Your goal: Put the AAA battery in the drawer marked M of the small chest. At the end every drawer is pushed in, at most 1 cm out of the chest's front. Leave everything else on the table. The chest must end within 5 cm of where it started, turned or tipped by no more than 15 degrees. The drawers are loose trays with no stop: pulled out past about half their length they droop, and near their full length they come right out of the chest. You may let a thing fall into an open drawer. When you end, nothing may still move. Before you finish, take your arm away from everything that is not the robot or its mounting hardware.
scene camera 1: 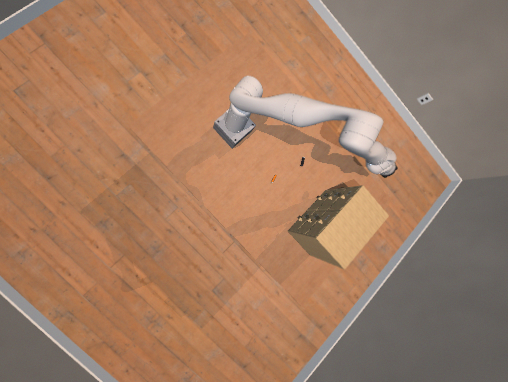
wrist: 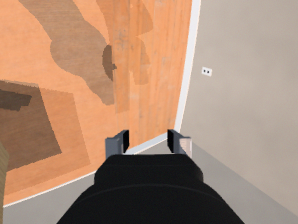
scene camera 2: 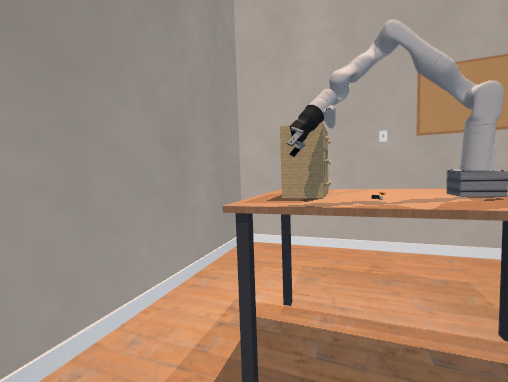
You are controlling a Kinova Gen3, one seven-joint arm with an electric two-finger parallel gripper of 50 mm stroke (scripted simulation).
Labels:
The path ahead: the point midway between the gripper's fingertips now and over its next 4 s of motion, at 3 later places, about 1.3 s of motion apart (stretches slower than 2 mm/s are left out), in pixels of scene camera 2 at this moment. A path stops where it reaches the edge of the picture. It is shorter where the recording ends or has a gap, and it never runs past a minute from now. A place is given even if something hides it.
My gripper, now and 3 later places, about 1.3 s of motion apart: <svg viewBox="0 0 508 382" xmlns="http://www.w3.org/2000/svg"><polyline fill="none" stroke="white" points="290,150 318,133 343,105 346,112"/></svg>

